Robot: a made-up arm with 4 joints.
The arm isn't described. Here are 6 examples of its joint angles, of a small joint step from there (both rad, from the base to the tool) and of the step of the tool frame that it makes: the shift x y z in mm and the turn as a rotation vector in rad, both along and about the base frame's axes.
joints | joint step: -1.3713 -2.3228 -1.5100 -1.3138 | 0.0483 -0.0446 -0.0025 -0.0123
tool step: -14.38 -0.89 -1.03 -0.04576 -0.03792 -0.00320
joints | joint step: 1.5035 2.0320 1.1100 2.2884 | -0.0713 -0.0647 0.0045 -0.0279
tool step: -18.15 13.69 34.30 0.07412 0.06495 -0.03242
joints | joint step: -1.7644 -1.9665 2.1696 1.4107 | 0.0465 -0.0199 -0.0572 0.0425
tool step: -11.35 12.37 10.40 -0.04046 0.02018 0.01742
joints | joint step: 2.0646 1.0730 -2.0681 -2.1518 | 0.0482 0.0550 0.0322 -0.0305
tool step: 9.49 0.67 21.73 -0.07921 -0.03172 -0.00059
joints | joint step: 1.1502 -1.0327 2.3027 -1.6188 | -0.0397 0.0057 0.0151 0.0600
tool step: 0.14 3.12 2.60 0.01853 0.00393 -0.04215
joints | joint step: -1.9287 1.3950 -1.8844 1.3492 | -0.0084 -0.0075 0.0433 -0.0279
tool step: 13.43 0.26 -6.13 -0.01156 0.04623 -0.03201
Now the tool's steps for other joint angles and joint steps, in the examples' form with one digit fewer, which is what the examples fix.
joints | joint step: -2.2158 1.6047 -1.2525 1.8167 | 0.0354 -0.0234 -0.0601 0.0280
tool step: -33.6 -2.0 -0.3 0.0025 -0.0961 0.0297
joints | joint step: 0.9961 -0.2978 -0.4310 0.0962 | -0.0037 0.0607 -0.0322 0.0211
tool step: 11.5 23.0 30.1 -0.0825 0.0210 0.0194
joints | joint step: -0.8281 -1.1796 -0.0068 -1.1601 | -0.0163 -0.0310 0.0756 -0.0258
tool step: -11.2 11.7 -0.1 -0.0230 -0.0537 -0.0592
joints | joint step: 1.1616 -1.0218 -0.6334 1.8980 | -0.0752 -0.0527 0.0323 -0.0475
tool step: -20.8 -28.4 -26.3 0.0791 0.0334 -0.0465
